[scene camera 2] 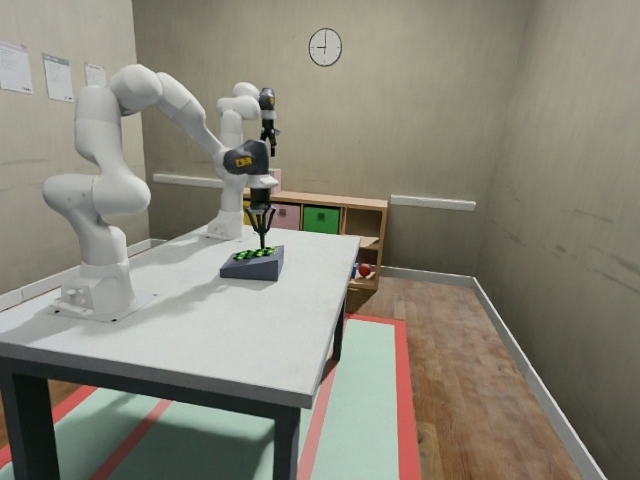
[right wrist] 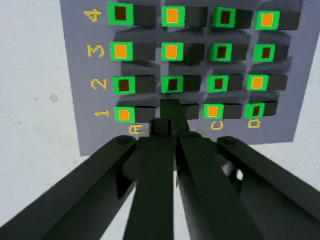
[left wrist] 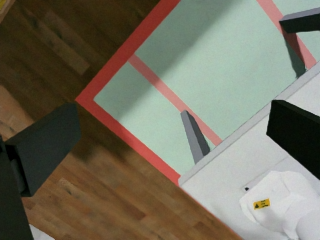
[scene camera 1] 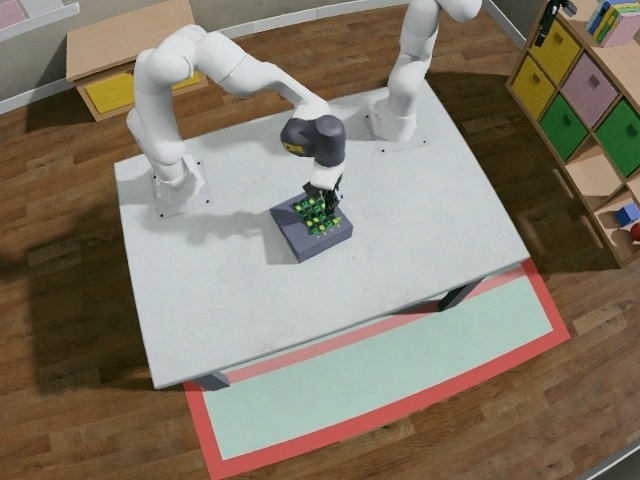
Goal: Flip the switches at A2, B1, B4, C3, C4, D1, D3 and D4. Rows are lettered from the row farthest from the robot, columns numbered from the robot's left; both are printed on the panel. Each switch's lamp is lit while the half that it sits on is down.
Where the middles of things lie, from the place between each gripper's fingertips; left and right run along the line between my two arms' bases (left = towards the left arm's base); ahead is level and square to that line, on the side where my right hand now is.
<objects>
Right now the B3 switch (right wrist: 170, 51) is 5 cm to the right of my right hand (scene camera 2: 263, 247) and 4 cm below it. From my right hand the other things lie so: A3 switch (right wrist: 133, 51): 4 cm to the right, 4 cm ahead, 3 cm below; A2 switch (right wrist: 144, 83): 4 cm ahead, 3 cm below, 2 cm to the right.
I see my left gripper 350 mm short of the A2 switch, 970 mm to the left of it and 330 mm above it. Round my left hand: A3 switch: 360 mm ahead, 1000 mm to the right, 330 mm below; then B3 switch: 320 mm ahead, 1010 mm to the right, 340 mm below.
</objects>
